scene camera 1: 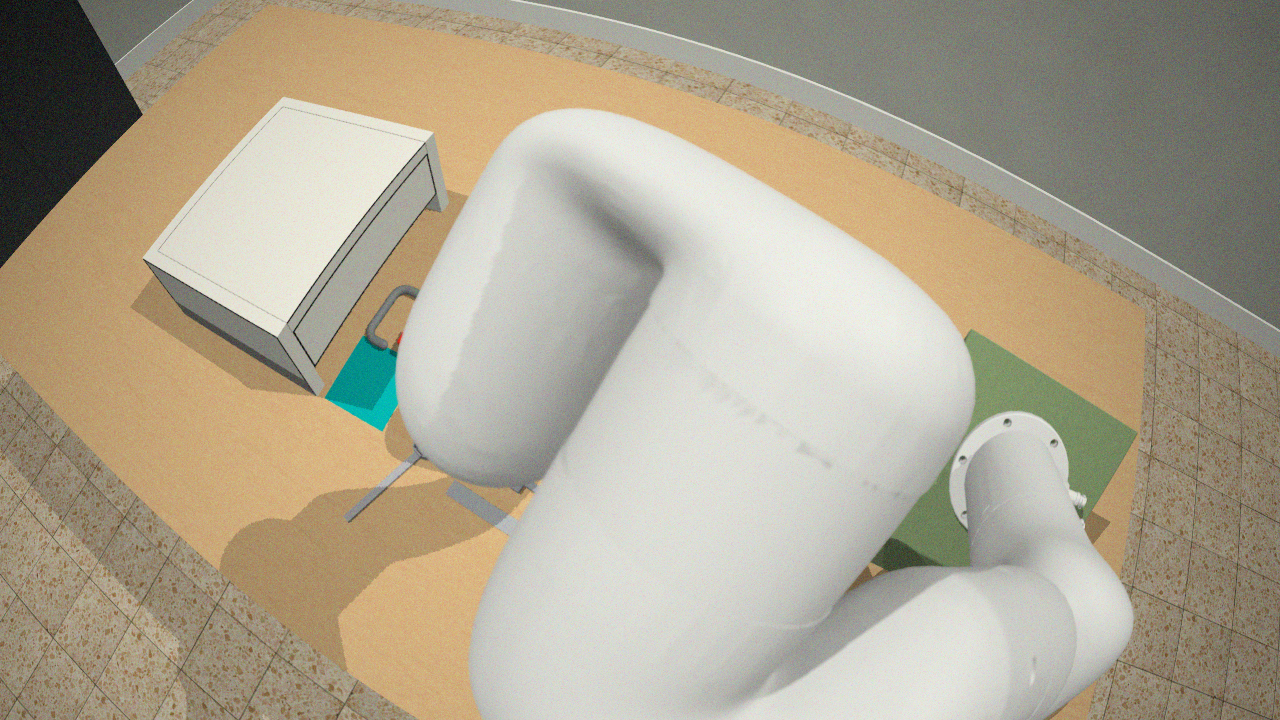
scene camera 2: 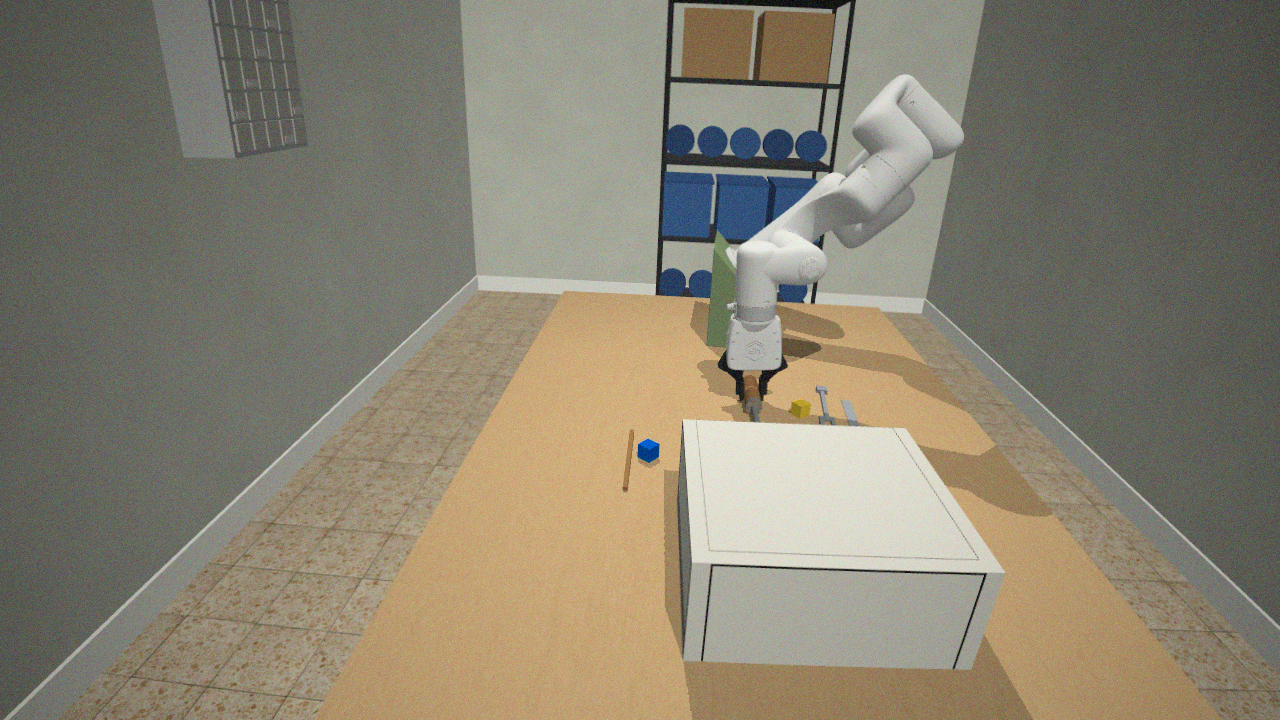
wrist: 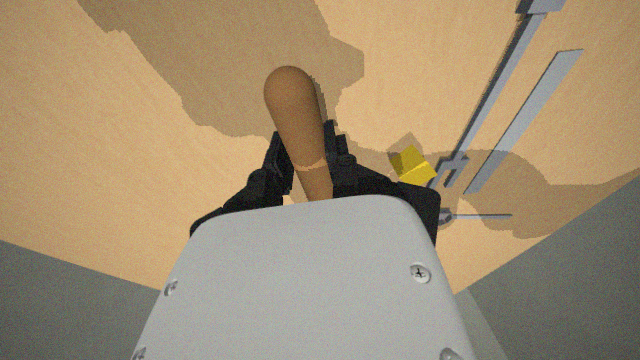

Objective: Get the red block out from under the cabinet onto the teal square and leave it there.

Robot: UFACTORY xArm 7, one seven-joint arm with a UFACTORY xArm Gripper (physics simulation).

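Seen in the pictures: gripper, fingertip midpoint: (scene camera 2: 750,397) (wrist: 308,140); arm's base, origin of the base link: (scene camera 1: 1009,476).
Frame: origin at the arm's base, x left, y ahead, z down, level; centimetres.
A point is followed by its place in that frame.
My gripper (scene camera 2: 751,394) @(x 0.5, y 37.5, z 15.3 cm) (wrist: 308,140) @(x 0.5, y 37.5, z 15.3 cm) is shut on the wooden handle of the hooked tool (scene camera 1: 374,325) @(x 7.0, y 68.8, z 15.1 cm) (scene camera 2: 750,388) @(x 0.1, y 38.8, z 12.8 cm) (wrist: 295,112) @(x 0.6, y 33.9, z 12.5 cm), low over the table. In scene camera 1 the arm hides the gripper and handle, but the tool's grey hook shows in front of the cabinet (scene camera 1: 286,214) @(x 4.9, y 81.9, z 2.5 cm) (scene camera 2: 823,492) @(x 3.4, y 87.7, z 2.5 cm), its end by a corner of the teal square (scene camera 1: 353,380) @(x 13.9, y 67.4, z 15.9 cm). A sliver of the red block (scene camera 1: 400,339) @(x 7.8, y 63.3, z 13.0 cm) shows beside the hook's end at the arm's edge; most of it is hidden, and I cannot tell whether it touches the square. The block does not show in the other views.
A yellow block (scene camera 2: 800,408) @(x 9.0, y 43.7, z 13.9 cm) (wrist: 419,173) @(x 9.4, y 41.8, z 13.5 cm) lies beside the gripper, near a flat grey bar (scene camera 2: 849,412) @(x 19.2, y 40.3, z 15.9 cm) (wrist: 525,120) @(x 19.5, y 40.1, z 15.9 cm), a fork-ended tool (wrist: 495,95) @(x 15.0, y 37.0, z 15.4 cm) and a ladle (wrist: 482,216) @(x 23.1, y 56.5, z 15.7 cm). A blue block (scene camera 2: 648,450) @(x -18.1, y 62.3, z 13.7 cm) lies by a thin stick (scene camera 2: 628,461) @(x -21.2, y 63.5, z 15.3 cm). A green stand (scene camera 1: 1056,394) @(x -6.0, y -0.7, z -6.5 cm) (scene camera 2: 718,308) @(x -5.4, y 10.2, z 6.5 cm) is behind.
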